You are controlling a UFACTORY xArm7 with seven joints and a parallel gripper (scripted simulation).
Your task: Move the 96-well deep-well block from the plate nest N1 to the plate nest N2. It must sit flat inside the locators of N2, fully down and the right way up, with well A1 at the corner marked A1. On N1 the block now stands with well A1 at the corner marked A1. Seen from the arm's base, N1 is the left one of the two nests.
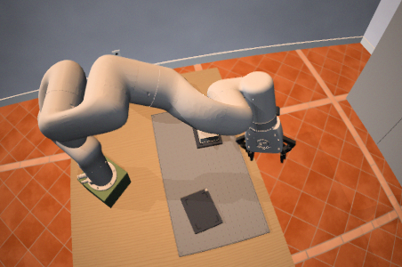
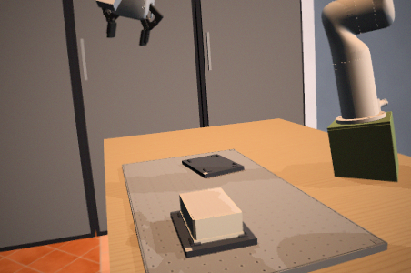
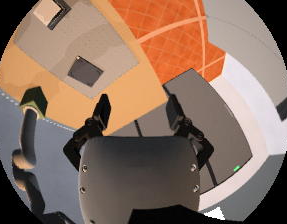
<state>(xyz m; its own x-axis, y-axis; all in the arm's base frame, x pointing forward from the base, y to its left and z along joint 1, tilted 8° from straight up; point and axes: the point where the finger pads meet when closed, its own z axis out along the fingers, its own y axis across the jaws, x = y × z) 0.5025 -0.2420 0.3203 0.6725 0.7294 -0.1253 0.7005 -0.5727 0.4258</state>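
My gripper is now 2 cm past the cream deep-well block, 37 cm to the right of it and 34 cm above it. From my hand the other things lie so: white A1 mark: 15 cm behind, 10 cm to the left, 36 cm below; dark plate nest N1: 2 cm behind, 37 cm to the left, 37 cm below; dark plate nest N2: 20 cm behind, 3 cm to the left, 37 cm below.
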